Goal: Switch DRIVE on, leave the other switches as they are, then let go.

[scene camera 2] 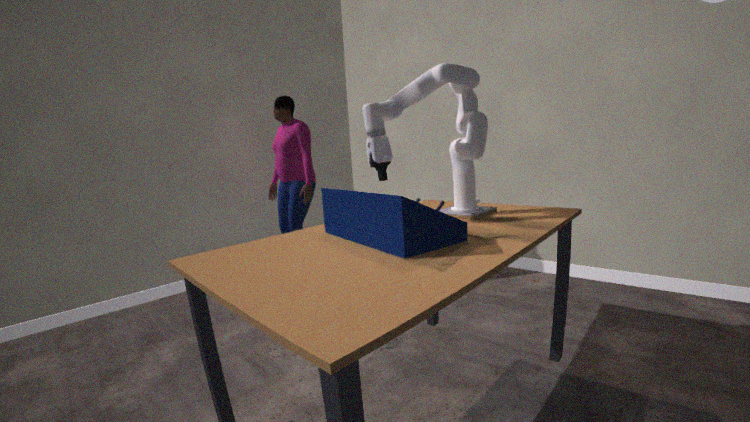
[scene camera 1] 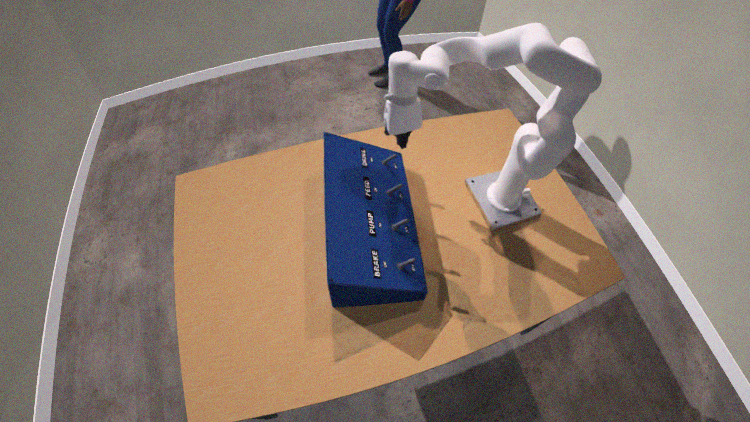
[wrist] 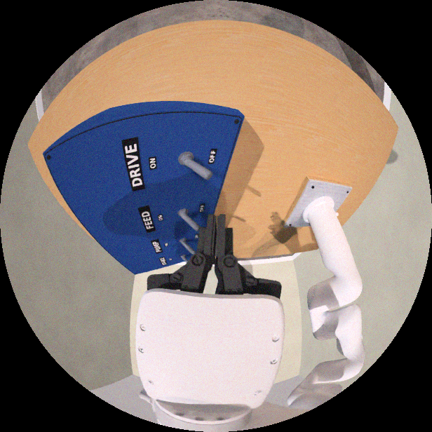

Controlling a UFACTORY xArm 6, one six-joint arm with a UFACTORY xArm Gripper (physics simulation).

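Pixels of known places: gripper, fingertip midpoint: (scene camera 2: 383,180) (scene camera 1: 402,145); arm's base at its link origin: (scene camera 2: 465,209) (scene camera 1: 503,197).
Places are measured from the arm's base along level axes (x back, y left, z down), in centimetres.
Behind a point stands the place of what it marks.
Observation:
The blue switch panel (scene camera 1: 346,236) @(x -56.4, y 9.4, z -13.1 cm) (scene camera 2: 361,215) @(x -60.3, y 0.7, z -7.8 cm) (wrist: 80,170) stands on the table with several grey levers. The DRIVE lever (scene camera 1: 389,160) @(x -37.1, y -16.6, z -8.7 cm) (wrist: 200,169) leans toward its OFF label (wrist: 212,156), away from its ON label (wrist: 153,163). The FEED lever (scene camera 1: 394,191) @(x -39.1, y -4.9, z -8.8 cm) (wrist: 188,220), PUMP lever (scene camera 1: 400,226) @(x -41.0, y 7.0, z -8.9 cm) and BRAKE lever (scene camera 1: 406,265) @(x -43.0, y 18.8, z -9.0 cm) lean the same way, to the OFF side. My gripper (scene camera 1: 402,145) @(x -34.1, y -15.4, z -16.1 cm) (scene camera 2: 383,179) @(x -34.1, y -15.4, z -16.1 cm) (wrist: 216,222) is shut and empty. It hangs above the panel's DRIVE end, apart from the levers. In the wrist view the fingers partly cover the farther levers.
The wooden table (scene camera 1: 241,262) @(x -88.1, y 2.3, z 2.1 cm) (scene camera 2: 314,304) @(x -97.9, y 28.2, z 2.1 cm) (wrist: 225,60) carries the panel and the arm's base plate (scene camera 1: 478,190) @(x -8.1, y -4.8, z 0.1 cm) (wrist: 305,192). The base plate is on the panel's OFF side. A person (scene camera 1: 390,31) (scene camera 2: 292,152) in a pink top stands beyond the table, near the DRIVE end.

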